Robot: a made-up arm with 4 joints.
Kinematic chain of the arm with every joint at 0, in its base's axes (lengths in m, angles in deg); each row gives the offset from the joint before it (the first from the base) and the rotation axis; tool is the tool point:
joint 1: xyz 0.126 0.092 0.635 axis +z
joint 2: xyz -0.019 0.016 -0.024 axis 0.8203 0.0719 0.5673
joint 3: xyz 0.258 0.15 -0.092 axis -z
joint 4: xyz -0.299 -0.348 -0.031 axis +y
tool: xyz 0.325 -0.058 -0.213
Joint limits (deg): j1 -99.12..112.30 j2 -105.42..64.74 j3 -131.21..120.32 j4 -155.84..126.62
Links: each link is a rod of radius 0.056 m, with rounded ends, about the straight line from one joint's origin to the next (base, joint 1, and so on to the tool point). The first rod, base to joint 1, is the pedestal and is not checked.
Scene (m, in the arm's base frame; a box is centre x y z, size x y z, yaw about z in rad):
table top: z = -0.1
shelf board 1: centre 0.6 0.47 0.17 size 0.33 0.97 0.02 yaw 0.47
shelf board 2: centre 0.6 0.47 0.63 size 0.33 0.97 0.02 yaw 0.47
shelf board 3: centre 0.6 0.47 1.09 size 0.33 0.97 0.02 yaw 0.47
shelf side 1: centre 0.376 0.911 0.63 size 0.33 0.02 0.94 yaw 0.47
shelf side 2: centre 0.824 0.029 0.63 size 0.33 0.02 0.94 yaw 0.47
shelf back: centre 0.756 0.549 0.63 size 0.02 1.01 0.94 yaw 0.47
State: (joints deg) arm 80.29 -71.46 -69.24 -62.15
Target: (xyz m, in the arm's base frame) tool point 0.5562 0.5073 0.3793
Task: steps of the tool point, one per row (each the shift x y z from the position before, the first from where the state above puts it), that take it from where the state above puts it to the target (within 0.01 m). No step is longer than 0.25 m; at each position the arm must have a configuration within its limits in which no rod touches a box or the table.
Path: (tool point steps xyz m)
1: 0.0260 -0.1465 0.0825
2: -0.0361 -0.1474 0.0547
3: -0.0924 -0.1179 0.0215
4: -0.1286 -0.0624 -0.0140
5: -0.1332 0.0071 -0.0484
6: -0.1012 0.0744 -0.0780
7: -0.0368 0.1215 -0.0998
8: 0.0475 0.1335 -0.1114
9: 0.1330 0.1033 -0.1117
10: 0.1985 0.0331 -0.1006
11: 0.2256 -0.0648 -0.0794

